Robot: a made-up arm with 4 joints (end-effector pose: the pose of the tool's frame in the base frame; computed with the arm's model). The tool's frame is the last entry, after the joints.
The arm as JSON. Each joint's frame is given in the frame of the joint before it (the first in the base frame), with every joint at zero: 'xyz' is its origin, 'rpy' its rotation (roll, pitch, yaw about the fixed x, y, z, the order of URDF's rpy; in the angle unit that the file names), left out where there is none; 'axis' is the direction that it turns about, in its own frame. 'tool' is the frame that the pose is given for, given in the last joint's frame.
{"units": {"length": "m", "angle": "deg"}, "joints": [
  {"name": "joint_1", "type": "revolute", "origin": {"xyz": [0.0, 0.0, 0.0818]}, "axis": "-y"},
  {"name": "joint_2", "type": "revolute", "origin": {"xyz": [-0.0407, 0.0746, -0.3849]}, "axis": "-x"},
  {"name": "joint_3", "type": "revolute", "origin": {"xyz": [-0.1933, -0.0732, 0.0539]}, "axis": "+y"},
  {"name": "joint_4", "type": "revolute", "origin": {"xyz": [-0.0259, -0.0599, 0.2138]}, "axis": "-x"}
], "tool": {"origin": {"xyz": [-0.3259, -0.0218, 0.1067]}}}
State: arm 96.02 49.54 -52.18 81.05
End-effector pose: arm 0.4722 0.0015 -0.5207 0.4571 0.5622 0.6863 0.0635
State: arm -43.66 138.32 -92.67 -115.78
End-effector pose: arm -0.2721 0.0363 0.3256 0.0894 0.6564 0.5861 0.4665
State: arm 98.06 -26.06 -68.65 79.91
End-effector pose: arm 0.6402 0.1256 -0.4321 0.0948 -0.7785 -0.5776 0.2265
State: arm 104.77 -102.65 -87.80 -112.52
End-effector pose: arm 0.6231 0.4082 -0.1678 -0.3720 0.2492 -0.5805 0.6801
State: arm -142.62 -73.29 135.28 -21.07
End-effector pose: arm -0.5140 -0.0613 0.3741 -0.4750 -0.5110 0.1339 0.7038
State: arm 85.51 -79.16 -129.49 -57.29
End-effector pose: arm 0.6684 0.4023 -0.1769 -0.4074 0.7595 -0.1430 0.4866
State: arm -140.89 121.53 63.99 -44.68
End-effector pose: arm -0.1744 0.6095 0.5209 -0.6721 0.6474 0.3206 0.1624
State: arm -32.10 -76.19 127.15 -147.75
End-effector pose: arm -0.2019 -0.2254 -0.3674 -0.2519 -0.6522 0.6173 0.3609
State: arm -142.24 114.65 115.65 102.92
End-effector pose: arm -0.3795 0.3388 0.3943 0.2450 -0.1102 -0.4490 0.8522
